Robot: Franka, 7 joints.
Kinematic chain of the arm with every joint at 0, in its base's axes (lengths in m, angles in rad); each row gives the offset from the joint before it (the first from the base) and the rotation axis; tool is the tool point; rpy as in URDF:
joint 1: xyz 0 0 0.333 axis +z
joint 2: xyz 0 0 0 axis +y
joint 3: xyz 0 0 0.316 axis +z
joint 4: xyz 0.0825 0 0 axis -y
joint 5: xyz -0.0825 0 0.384 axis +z
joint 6: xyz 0 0 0 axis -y
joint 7: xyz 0.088 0 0 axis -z
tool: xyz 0 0 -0.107 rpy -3.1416 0 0
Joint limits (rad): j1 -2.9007..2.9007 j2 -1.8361..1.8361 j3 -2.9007..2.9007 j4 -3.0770..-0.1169 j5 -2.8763..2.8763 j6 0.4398..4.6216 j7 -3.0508..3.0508
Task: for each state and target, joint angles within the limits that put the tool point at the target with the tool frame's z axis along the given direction. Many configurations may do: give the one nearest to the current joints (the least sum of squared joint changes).
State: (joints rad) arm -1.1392 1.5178 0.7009 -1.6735 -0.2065 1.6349 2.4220
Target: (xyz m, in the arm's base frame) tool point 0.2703 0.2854 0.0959 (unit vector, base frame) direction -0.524 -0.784 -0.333
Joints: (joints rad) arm -0.2682 1.2261 1.0812 -2.0854 -0.7293 1.1516 2.4220
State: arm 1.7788 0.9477 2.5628 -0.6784 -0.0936 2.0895 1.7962
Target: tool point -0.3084 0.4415 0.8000 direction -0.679 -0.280 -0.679
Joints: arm 1.1532 0.9655 2.1344 -1.1391 -0.5107 1.4913 1.7962
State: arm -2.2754 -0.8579 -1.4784 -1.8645 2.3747 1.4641 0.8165
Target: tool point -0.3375 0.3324 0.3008 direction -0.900 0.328 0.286
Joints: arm -2.3898 -0.5923 -1.6508 -2.5452 2.4213 2.0476 0.8165
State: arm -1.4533 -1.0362 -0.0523 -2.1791 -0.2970 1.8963 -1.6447
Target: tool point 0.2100 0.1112 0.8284 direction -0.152 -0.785 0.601
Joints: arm -1.5389 -1.6616 0.3754 -2.2613 -0.7701 2.6014 -1.6447
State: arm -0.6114 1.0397 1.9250 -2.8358 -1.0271 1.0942 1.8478
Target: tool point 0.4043 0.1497 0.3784 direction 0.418 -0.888 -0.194
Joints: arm -1.0842 0.7372 1.8711 -2.4643 -1.6841 0.9428 1.8478
